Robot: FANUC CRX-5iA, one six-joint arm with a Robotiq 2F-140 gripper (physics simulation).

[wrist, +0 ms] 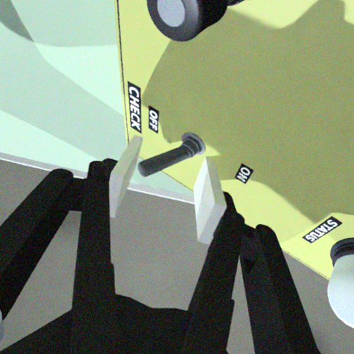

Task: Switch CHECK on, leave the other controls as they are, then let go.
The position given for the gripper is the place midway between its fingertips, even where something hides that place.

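There's a check switch [146, 167] here, and the gripper [169, 163] is in sight as well.
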